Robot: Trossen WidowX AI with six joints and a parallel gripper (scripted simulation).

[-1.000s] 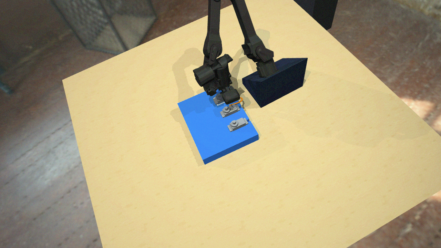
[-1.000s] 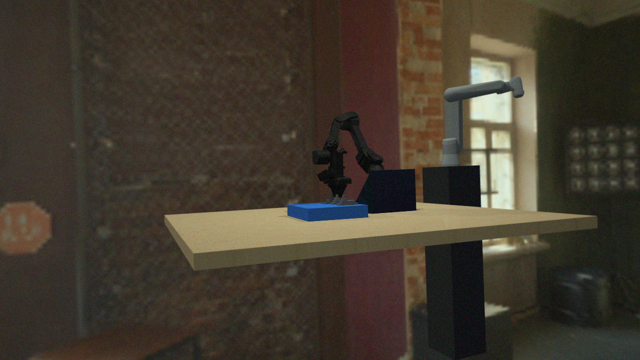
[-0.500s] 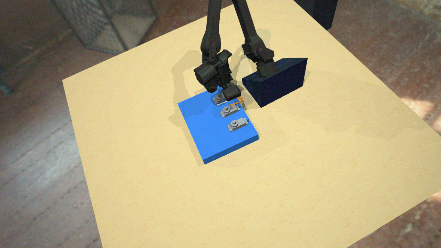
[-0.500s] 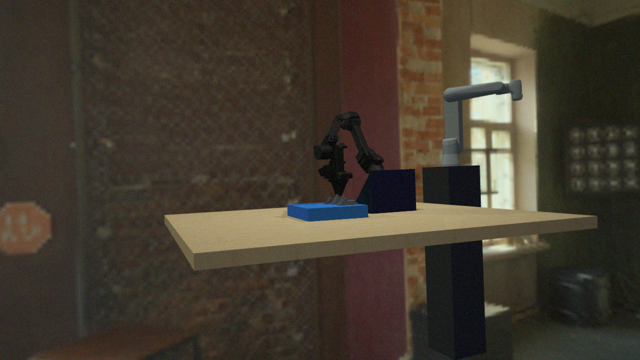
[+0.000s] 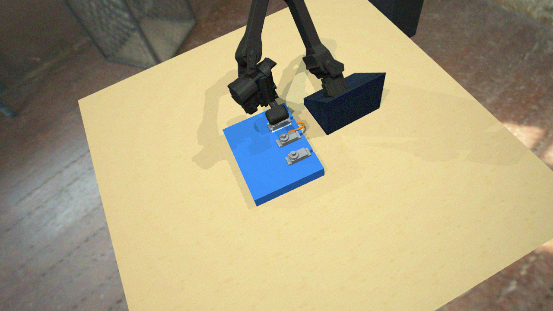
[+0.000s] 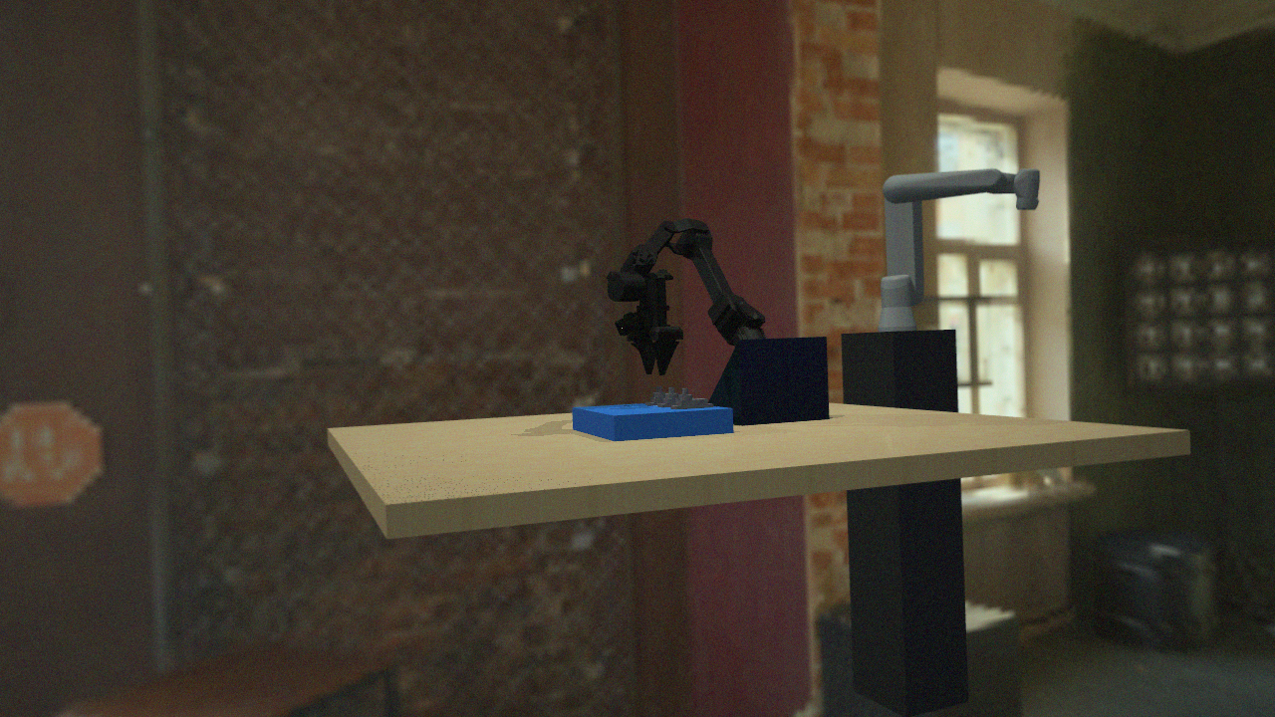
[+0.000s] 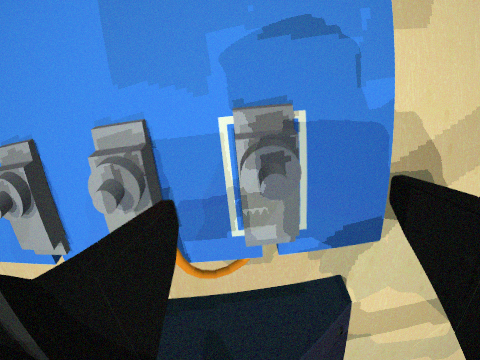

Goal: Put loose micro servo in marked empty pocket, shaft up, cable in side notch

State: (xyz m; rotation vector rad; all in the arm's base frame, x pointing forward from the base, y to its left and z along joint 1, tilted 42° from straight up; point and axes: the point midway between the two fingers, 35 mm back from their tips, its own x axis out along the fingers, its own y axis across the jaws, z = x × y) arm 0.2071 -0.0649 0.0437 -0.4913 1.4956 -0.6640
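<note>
The blue deck lies 100 mm ahead of my gripper tip, 70 mm to the left of it and 90 mm below it.
</note>
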